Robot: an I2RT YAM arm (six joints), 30 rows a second.
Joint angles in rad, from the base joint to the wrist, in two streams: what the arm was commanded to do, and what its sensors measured. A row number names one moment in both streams.
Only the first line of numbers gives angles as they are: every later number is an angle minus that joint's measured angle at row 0.
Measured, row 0: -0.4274 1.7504 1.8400 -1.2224 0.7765 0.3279
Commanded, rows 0 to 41: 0.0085 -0.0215 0.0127 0.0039 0.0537 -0.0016; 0.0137 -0.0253 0.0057 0.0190 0.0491 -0.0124; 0.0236 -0.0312 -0.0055 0.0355 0.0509 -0.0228; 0.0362 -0.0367 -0.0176 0.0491 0.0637 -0.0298; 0.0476 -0.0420 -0.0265 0.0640 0.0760 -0.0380; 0.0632 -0.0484 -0.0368 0.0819 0.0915 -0.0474; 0.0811 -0.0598 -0.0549 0.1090 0.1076 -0.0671; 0.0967 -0.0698 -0.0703 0.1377 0.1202 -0.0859; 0.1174 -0.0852 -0.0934 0.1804 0.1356 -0.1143; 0.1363 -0.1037 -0.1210 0.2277 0.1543 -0.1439; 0.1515 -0.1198 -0.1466 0.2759 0.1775 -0.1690; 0.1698 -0.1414 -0.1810 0.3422 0.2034 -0.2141; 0.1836 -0.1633 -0.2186 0.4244 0.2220 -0.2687; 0.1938 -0.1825 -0.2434 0.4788 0.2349 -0.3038; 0.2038 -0.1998 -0.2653 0.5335 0.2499 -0.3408; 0.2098 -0.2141 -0.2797 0.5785 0.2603 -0.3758; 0.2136 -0.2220 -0.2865 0.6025 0.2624 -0.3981; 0.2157 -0.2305 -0.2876 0.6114 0.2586 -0.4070; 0.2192 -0.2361 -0.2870 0.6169 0.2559 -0.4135; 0.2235 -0.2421 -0.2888 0.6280 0.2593 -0.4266; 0.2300 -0.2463 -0.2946 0.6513 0.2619 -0.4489; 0.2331 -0.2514 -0.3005 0.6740 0.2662 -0.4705; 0.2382 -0.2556 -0.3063 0.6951 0.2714 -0.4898; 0.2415 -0.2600 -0.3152 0.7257 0.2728 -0.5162; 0.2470 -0.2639 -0.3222 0.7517 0.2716 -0.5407; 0.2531 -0.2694 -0.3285 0.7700 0.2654 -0.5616; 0.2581 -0.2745 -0.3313 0.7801 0.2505 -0.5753; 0.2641 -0.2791 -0.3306 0.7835 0.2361 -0.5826; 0.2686 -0.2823 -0.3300 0.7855 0.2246 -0.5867; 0.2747 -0.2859 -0.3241 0.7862 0.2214 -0.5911; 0.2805 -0.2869 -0.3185 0.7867 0.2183 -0.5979; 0.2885 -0.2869 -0.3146 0.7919 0.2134 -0.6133; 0.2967 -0.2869 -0.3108 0.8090 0.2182 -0.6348; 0.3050 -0.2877 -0.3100 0.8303 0.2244 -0.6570; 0.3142 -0.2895 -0.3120 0.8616 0.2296 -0.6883; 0.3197 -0.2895 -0.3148 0.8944 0.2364 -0.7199; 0.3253 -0.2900 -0.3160 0.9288 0.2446 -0.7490; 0.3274 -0.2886 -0.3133 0.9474 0.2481 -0.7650; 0.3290 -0.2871 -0.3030 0.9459 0.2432 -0.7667; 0.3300 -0.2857 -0.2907 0.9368 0.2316 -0.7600; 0.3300 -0.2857 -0.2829 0.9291 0.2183 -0.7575; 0.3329 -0.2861 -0.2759 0.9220 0.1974 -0.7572
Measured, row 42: 0.3288 -0.2537 -0.3219 0.8522 0.1842 -0.6932
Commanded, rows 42 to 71: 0.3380 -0.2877 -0.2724 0.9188 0.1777 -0.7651; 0.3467 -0.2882 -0.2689 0.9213 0.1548 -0.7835; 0.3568 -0.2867 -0.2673 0.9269 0.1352 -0.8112; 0.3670 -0.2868 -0.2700 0.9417 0.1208 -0.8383; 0.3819 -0.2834 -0.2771 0.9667 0.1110 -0.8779; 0.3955 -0.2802 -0.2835 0.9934 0.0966 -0.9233; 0.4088 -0.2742 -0.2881 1.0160 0.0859 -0.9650; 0.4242 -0.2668 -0.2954 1.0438 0.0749 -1.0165; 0.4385 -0.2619 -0.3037 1.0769 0.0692 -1.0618; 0.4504 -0.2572 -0.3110 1.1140 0.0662 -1.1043; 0.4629 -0.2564 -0.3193 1.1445 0.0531 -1.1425; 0.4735 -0.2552 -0.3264 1.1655 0.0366 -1.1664; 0.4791 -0.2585 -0.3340 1.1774 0.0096 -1.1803; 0.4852 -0.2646 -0.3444 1.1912 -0.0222 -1.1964; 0.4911 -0.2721 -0.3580 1.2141 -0.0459 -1.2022; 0.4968 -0.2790 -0.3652 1.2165 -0.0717 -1.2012; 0.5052 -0.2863 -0.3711 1.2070 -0.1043 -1.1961; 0.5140 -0.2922 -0.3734 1.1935 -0.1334 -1.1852; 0.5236 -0.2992 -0.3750 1.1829 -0.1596 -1.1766; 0.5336 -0.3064 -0.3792 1.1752 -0.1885 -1.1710; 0.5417 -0.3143 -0.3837 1.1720 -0.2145 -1.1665; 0.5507 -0.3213 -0.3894 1.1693 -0.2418 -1.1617; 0.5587 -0.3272 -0.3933 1.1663 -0.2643 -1.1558; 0.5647 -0.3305 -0.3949 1.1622 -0.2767 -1.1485; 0.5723 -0.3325 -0.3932 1.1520 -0.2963 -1.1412; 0.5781 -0.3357 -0.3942 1.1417 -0.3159 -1.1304; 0.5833 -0.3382 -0.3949 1.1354 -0.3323 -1.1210; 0.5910 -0.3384 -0.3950 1.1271 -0.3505 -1.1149; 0.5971 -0.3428 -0.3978 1.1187 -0.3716 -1.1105; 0.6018 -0.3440 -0.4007 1.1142 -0.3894 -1.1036
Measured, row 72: 0.5848 -0.2895 -0.4024 1.0692 -0.3101 -1.1074
